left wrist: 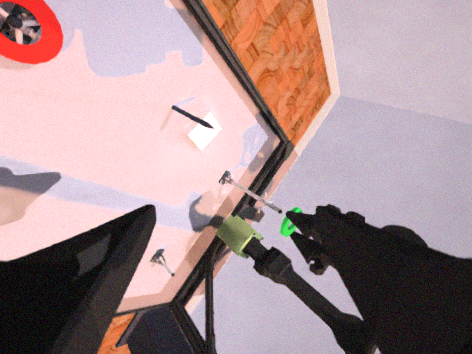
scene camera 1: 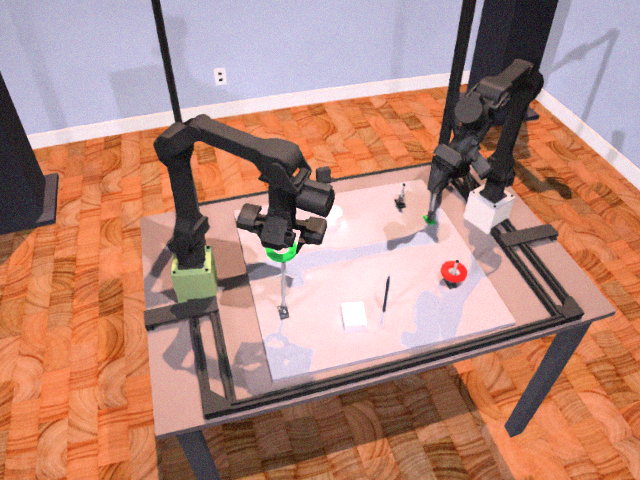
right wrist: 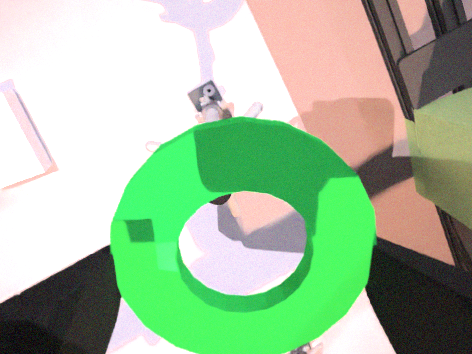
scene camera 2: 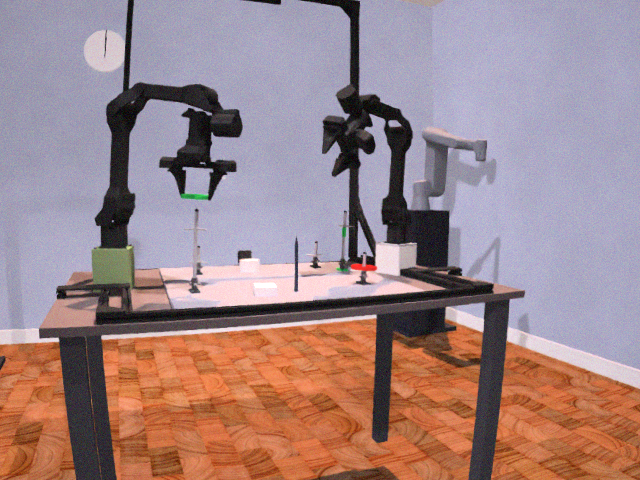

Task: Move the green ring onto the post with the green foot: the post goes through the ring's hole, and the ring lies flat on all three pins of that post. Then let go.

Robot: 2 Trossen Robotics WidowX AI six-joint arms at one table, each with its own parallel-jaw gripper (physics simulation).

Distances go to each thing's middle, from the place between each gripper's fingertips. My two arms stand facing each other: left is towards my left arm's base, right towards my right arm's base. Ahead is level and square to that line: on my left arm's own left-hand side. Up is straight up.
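With the green ring (right wrist: 237,154) as my reference, my right hand is 1 cm short of it and 1 cm below it. The white block (left wrist: 199,135) is 7 cm ahead of my right hand and 16 cm to the left of it, and it rests 22 cm below it.
As for my left gripper, it is 36 cm to the left of the green ring, 2 cm past it and 9 cm above it. Counted from my left hand, the white block is 20 cm to the right, 5 cm ahead and 32 cm below.
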